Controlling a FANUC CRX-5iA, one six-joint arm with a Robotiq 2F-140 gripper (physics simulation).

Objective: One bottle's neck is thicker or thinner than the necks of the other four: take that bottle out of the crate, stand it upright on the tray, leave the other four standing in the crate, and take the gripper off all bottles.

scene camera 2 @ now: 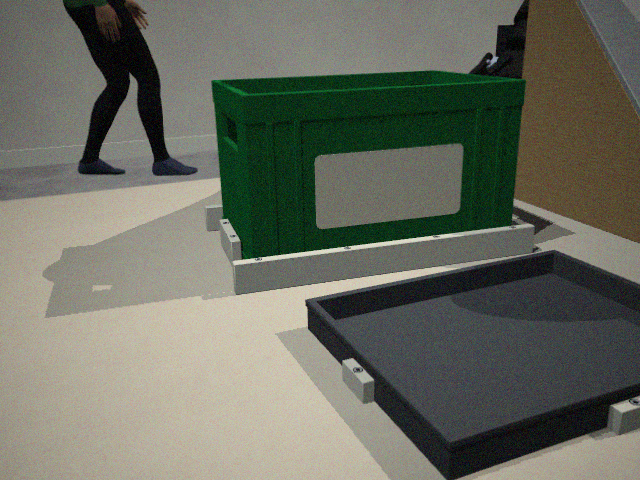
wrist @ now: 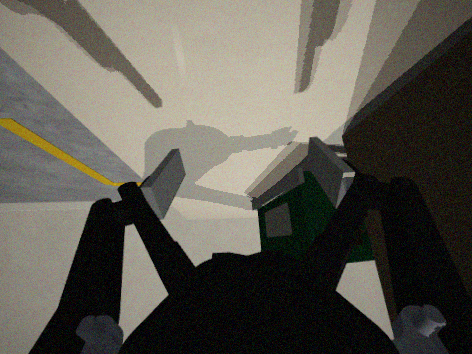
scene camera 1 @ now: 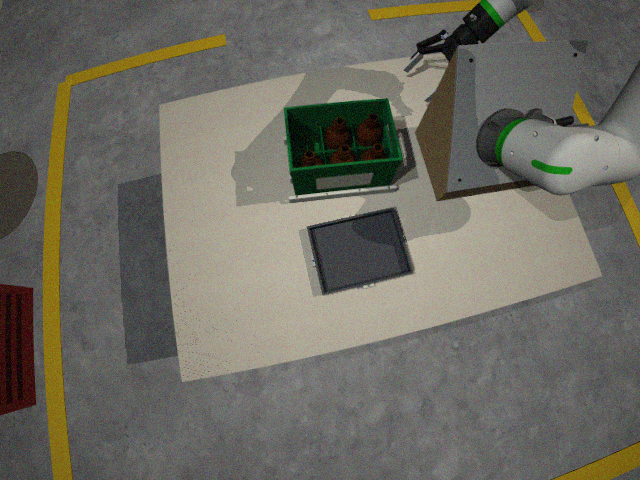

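Pixels of known places: gripper, fingertip midpoint: (wrist: pixel 243 156) (scene camera 1: pixel 415 85); arm's base at its link origin: (scene camera 1: pixel 501 137).
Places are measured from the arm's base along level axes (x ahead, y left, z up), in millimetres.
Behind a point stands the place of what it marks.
Observation:
A green crate (scene camera 1: pixel 385 176) @[x 307, y -3, z -84 mm] (scene camera 2: pixel 382 118) @[x 427, y -22, z -26 mm] (wrist: pixel 306 212) @[x 256, y -180, z -92 mm] stands on the pale table top. In scene camera 1, several brown bottles stand inside it: one back middle (scene camera 1: pixel 338 134) @[x 402, y -137, z -46 mm], one back right (scene camera 1: pixel 369 133) @[x 319, y -123, z -52 mm], one front left (scene camera 1: pixel 310 159) @[x 496, y -65, z -14 mm], one front middle (scene camera 1: pixel 343 155) @[x 413, y -59, z -22 mm] and one front right (scene camera 1: pixel 375 152) @[x 335, y -44, z -16 mm]. The back left compartment holds no bottle. I cannot tell which neck differs. A dark tray (scene camera 1: pixel 336 266) @[x 493, y 184, z -170 mm] (scene camera 2: pixel 491 361) @[x 455, y 172, z -169 mm] lies in front of the crate, with no bottle on it. My gripper (scene camera 1: pixel 419 80) @[x 85, y -311, z -127 mm] (wrist: pixel 243 156) @[x 85, y -311, z -127 mm] is open and empty, behind and right of the crate, apart from it.
A large tapered pedestal (scene camera 1: pixel 516 93) @[x -31, y -72, z 79 mm] (scene camera 2: pixel 573 129) @[x 138, y -67, z -68 mm] (wrist: pixel 425 150) @[x 42, y -161, z -109 mm] bears the arm, close right of the crate. A white bar (scene camera 1: pixel 343 194) @[x 419, y -8, z -152 mm] (scene camera 2: pixel 382 260) @[x 432, y -11, z -160 mm] runs along the crate's front foot. Small blocks (scene camera 2: pixel 357 379) @[x 555, y 161, z -161 mm] touch the tray's sides. A person (scene camera 2: pixel 129 77) stands beyond the table.

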